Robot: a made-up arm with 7 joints. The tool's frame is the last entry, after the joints.
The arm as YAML. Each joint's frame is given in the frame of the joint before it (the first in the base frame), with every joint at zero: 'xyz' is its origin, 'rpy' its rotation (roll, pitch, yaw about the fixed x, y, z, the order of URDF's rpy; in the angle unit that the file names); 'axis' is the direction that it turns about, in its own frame. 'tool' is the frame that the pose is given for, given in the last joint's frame.
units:
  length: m
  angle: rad
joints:
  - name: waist
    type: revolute
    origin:
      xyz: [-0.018, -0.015, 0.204]
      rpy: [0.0, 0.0, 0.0]
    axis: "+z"
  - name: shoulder
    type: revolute
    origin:
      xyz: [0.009, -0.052, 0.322]
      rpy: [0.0, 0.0, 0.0]
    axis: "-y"
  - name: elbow
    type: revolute
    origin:
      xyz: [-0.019, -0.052, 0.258]
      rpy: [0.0, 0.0, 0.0]
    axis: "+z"
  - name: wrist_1
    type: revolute
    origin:
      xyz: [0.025, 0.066, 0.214]
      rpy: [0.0, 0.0, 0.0]
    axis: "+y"
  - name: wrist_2
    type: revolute
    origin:
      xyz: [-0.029, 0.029, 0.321]
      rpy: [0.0, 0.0, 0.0]
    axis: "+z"
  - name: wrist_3
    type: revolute
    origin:
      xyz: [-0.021, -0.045, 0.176]
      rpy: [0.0, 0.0, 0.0]
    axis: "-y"
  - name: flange
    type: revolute
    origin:
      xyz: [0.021, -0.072, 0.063]
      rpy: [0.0, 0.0, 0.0]
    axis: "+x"
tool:
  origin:
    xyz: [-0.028, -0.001, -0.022]
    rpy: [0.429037, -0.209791, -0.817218]
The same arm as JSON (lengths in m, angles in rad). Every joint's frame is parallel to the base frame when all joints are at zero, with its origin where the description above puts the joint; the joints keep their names.
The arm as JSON. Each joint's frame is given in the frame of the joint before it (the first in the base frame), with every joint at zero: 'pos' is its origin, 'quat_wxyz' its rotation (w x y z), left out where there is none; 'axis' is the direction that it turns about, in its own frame. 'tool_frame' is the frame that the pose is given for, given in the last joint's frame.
{"length_unit": "m", "angle_unit": "rad", "joints": [
  {"joint": "waist", "pos": [-0.018, -0.015, 0.204], "axis": [0.0, 0.0, 1.0]},
  {"joint": "shoulder", "pos": [0.009, -0.052, 0.322], "axis": [0.0, -1.0, 0.0]},
  {"joint": "elbow", "pos": [-0.019, -0.052, 0.258], "axis": [0.0, 0.0, 1.0]},
  {"joint": "wrist_1", "pos": [0.025, 0.066, 0.214], "axis": [0.0, 1.0, 0.0]},
  {"joint": "wrist_2", "pos": [-0.029, 0.029, 0.321], "axis": [0.0, 0.0, 1.0]},
  {"joint": "wrist_3", "pos": [-0.021, -0.045, 0.176], "axis": [0.0, -1.0, 0.0]},
  {"joint": "flange", "pos": [0.021, -0.072, 0.063], "axis": [1.0, 0.0, 0.0]}
], "tool_frame": {"pos": [-0.028, -0.001, -0.022], "quat_wxyz": [0.900568, 0.153629, -0.177999, -0.365638]}}

